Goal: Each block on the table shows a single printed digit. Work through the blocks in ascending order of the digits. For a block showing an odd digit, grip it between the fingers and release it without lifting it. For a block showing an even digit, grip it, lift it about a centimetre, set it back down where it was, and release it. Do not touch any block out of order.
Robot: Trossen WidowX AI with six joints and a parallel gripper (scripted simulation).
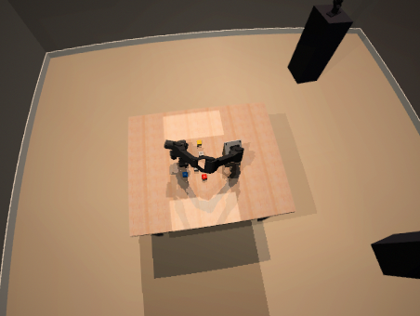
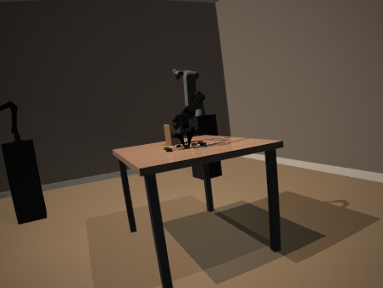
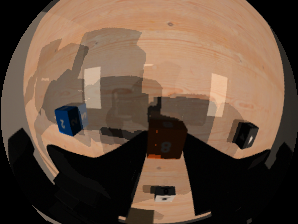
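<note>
The orange block lies right at my gripper tip. Also, from my gripper tip: grey block: 90 mm to the left, 70 mm behind; then black block: 130 mm to the right, 20 mm behind; then blue block: 120 mm to the left, 20 mm ahead.
</note>
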